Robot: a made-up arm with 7 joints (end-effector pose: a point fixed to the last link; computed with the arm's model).
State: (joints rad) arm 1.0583 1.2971 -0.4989 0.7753 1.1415 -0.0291 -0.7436
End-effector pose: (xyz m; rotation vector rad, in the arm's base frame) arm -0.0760 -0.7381 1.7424 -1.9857 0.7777 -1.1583
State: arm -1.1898 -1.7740 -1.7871 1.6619 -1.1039 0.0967 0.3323
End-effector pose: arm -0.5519 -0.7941 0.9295 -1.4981 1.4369 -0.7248
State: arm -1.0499 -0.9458 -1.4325 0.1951 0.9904 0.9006 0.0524
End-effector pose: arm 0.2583 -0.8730 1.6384 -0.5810 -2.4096 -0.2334
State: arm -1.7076 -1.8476 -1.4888 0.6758 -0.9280 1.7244 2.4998
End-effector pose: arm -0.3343 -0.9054 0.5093 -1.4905 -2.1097 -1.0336
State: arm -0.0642 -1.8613 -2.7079 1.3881 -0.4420 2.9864 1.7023
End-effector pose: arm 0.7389 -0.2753 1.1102 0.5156 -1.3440 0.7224
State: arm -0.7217 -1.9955 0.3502 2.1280 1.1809 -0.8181 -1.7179
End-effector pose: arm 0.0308 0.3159 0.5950 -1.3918 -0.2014 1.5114
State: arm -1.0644 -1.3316 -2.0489 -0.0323 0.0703 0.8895 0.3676
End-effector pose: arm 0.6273 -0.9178 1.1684 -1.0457 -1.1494 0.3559
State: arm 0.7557 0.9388 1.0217 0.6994 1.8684 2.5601 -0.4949
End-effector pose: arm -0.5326 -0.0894 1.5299 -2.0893 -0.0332 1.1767
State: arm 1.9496 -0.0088 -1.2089 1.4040 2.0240 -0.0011 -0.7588
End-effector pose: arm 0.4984 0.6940 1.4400 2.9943 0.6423 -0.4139
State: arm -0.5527 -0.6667 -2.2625 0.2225 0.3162 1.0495 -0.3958
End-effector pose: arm 0.5379 -0.3963 1.8737 -1.4209 -1.0560 0.6357
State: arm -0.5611 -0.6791 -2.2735 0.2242 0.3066 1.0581 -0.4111
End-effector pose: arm 0.5448 -0.4060 1.8641 -1.4244 -1.0042 0.6352
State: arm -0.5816 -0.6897 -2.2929 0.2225 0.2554 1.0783 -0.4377
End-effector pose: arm 0.5540 -0.4210 1.8497 -1.4521 -0.8763 0.6309
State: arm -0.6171 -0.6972 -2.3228 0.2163 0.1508 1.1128 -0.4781
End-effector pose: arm 0.5643 -0.4455 1.8288 -1.4989 -0.6504 0.6161
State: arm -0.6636 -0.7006 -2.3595 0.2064 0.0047 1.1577 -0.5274
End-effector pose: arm 0.5706 -0.4816 1.8025 -1.5402 -0.3509 0.5830
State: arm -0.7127 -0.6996 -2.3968 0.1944 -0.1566 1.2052 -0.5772
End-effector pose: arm 0.5678 -0.5252 1.7754 -1.5547 -0.0312 0.5320
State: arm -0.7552 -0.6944 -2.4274 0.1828 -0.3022 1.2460 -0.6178
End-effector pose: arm 0.5558 -0.5662 1.7540 -1.5432 0.2447 0.4741
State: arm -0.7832 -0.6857 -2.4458 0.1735 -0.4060 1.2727 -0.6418
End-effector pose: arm 0.5415 -0.5931 1.7431 -1.5256 0.4271 0.4272
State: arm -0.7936 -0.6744 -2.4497 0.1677 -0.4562 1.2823 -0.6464
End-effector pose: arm 0.5326 -0.6005 1.7436 -1.5225 0.4973 0.4041
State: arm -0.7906 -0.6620 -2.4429 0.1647 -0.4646 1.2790 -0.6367
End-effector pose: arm 0.5300 -0.5930 1.7519 -1.5360 0.4831 0.4025
